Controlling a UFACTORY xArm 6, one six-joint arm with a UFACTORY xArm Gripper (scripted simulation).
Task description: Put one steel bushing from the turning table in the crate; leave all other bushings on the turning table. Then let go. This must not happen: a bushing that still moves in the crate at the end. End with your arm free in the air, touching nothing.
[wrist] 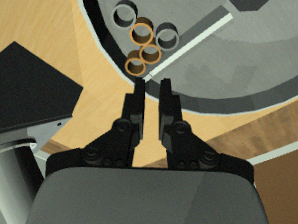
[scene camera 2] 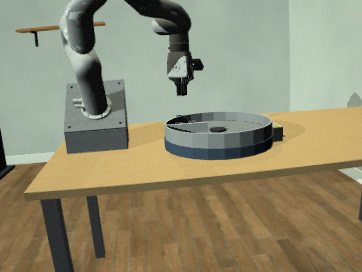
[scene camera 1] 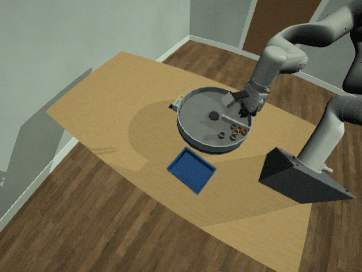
In view: my gripper (scene camera 2: pixel 182 95), a blue crate (scene camera 1: pixel 193 170) and a round grey turning table (scene camera 1: pixel 197 115).
My gripper shows as well in the wrist view (wrist: pixel 152 91) and in scene camera 1 (scene camera 1: pixel 242 115). The round grey turning table also shows in the wrist view (wrist: pixel 244 56).
